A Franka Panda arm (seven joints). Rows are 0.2 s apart.
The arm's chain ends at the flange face. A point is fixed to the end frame.
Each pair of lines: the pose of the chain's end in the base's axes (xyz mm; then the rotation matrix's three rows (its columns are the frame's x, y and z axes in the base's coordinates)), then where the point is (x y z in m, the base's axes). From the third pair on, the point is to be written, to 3 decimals.
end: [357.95, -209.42, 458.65], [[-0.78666, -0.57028, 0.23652], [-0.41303, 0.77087, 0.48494], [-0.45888, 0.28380, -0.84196]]
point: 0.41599 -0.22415 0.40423
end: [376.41, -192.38, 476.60], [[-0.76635, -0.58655, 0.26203], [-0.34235, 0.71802, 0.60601], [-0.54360, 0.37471, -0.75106]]
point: 0.43646 -0.19864 0.42274
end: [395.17, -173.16, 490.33], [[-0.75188, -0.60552, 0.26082], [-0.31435, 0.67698, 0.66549], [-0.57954, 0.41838, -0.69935]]
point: 0.456 -0.174 0.437
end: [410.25, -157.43, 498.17], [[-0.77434, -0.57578, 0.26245], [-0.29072, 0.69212, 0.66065], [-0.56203, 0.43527, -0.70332]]
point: 0.470 -0.160 0.443
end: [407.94, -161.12, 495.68], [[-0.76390, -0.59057, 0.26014], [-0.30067, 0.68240, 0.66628], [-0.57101, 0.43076, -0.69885]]
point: 0.468 -0.163 0.442
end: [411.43, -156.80, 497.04], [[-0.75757, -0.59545, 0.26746], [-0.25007, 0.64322, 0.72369], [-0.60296, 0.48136, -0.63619]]
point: 0.472 -0.154 0.444
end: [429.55, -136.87, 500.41], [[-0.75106, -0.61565, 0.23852], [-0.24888, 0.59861, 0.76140], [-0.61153, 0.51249, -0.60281]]
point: 0.490 -0.129 0.447
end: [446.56, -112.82, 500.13], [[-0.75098, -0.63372, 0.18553], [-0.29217, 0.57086, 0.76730], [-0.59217, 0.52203, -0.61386]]
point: 0.505 -0.103 0.445
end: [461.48, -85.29, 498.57], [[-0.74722, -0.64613, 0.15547], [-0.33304, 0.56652, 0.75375], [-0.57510, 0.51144, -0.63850]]
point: 0.519 -0.075 0.443
